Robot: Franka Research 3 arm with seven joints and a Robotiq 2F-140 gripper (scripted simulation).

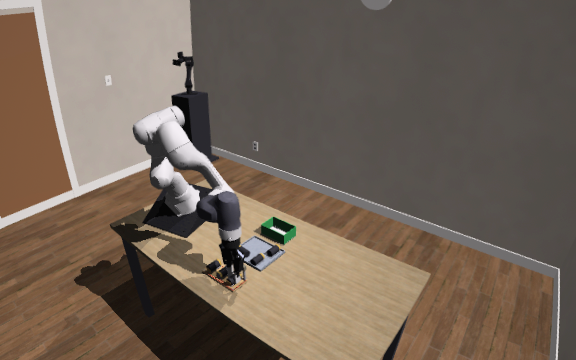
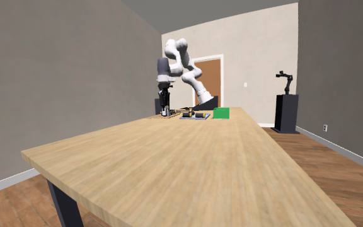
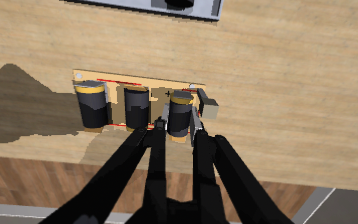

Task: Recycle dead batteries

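My hand is 30 mm short of the bulb, 30 mm to the right of it and 30 mm below it. From my hand the other things lie so: green recycling box 50 mm behind, 410 mm to the left, 40 mm below; then grey tray 50 mm behind, 220 mm to the left, 50 mm below.
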